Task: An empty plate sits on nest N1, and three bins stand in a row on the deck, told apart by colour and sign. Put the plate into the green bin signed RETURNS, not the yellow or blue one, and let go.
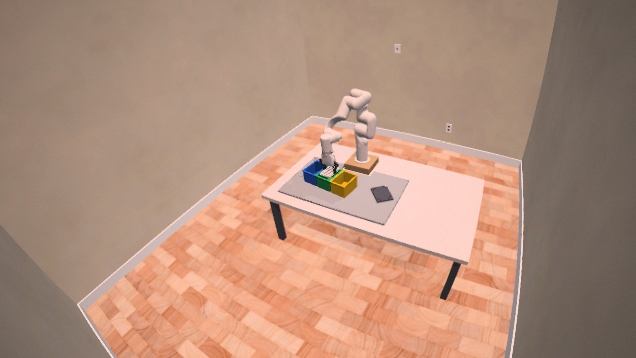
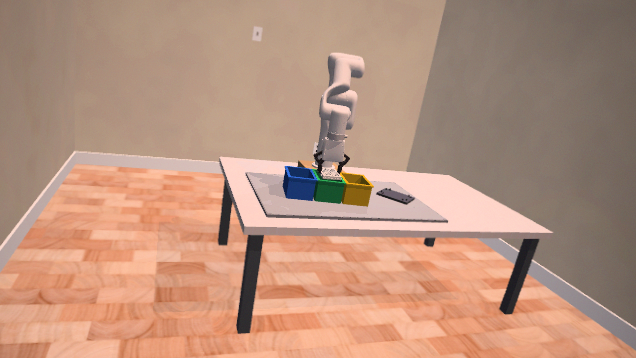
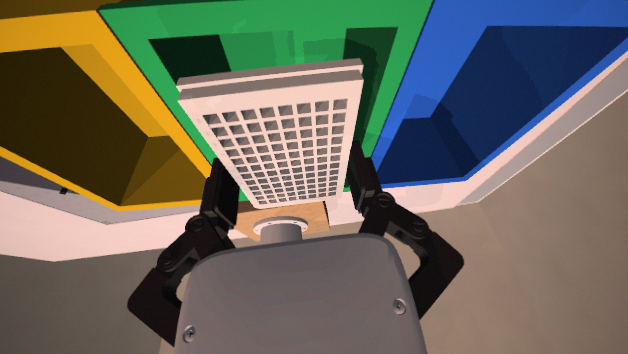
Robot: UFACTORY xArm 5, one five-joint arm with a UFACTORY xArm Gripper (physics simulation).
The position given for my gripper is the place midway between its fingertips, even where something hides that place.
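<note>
White plate (image 3: 284,133) visible, together with my gripper (image 3: 290,161).
</note>
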